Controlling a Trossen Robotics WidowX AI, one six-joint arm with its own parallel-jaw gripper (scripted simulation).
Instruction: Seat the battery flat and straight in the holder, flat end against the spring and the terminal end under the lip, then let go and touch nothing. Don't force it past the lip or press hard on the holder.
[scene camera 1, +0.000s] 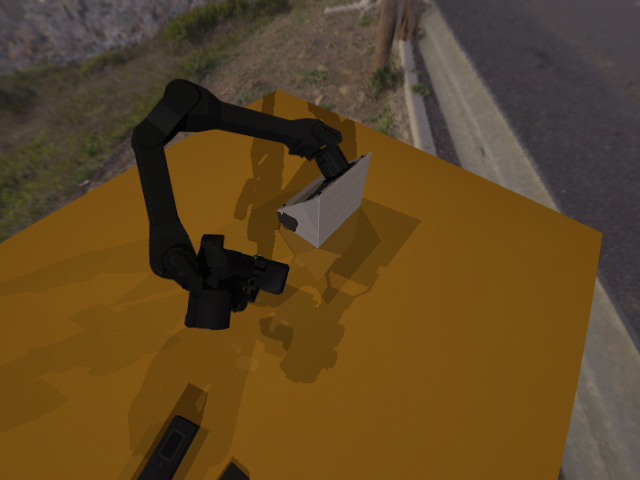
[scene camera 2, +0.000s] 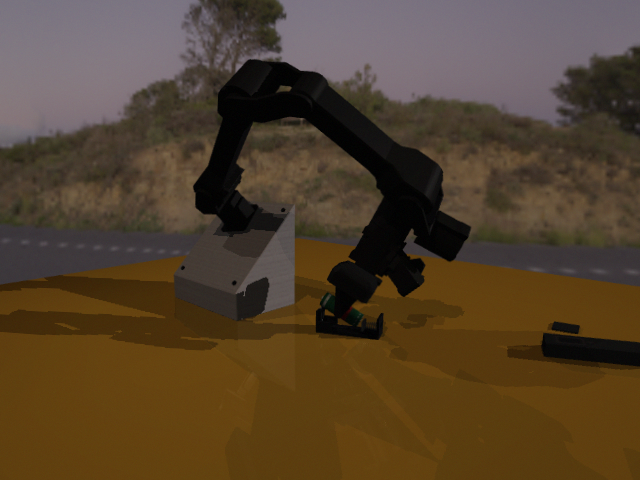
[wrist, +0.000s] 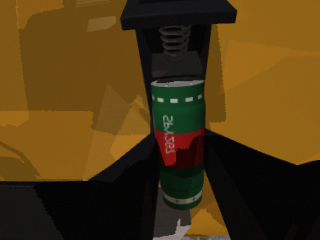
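Gripper: my gripper (scene camera 2: 339, 314) is visible. The gripper is also visible in the wrist view (wrist: 178, 138) and in scene camera 1 (scene camera 1: 256, 270).
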